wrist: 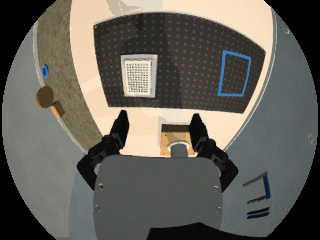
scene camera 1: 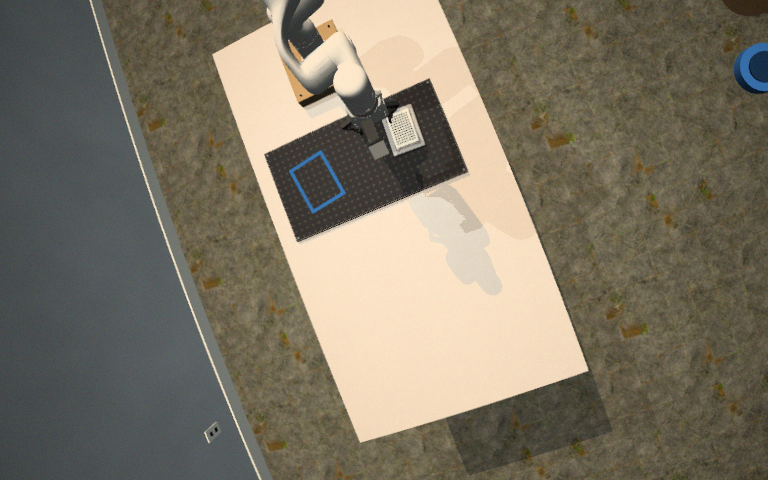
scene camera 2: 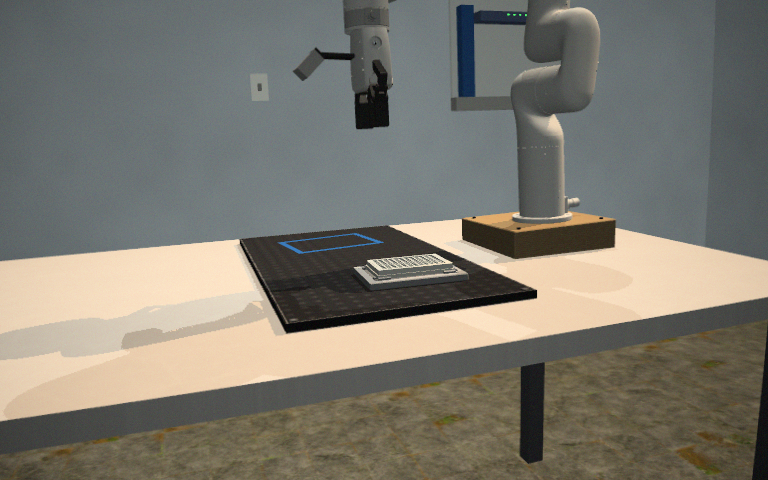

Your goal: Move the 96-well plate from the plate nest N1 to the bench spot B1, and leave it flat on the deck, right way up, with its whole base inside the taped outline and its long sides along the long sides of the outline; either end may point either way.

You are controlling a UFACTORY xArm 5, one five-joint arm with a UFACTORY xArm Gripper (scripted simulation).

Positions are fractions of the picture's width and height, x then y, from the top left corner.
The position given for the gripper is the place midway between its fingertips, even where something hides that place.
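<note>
Visible: gripper (scene camera 2: 0.49,0.27), white 96-well plate (scene camera 2: 0.53,0.56), grey plate nest N1 (scene camera 2: 0.48,0.58). White 96-well plate (scene camera 1: 0.53,0.28). Gripper (wrist: 0.50,0.50), white 96-well plate (wrist: 0.43,0.27).
</note>
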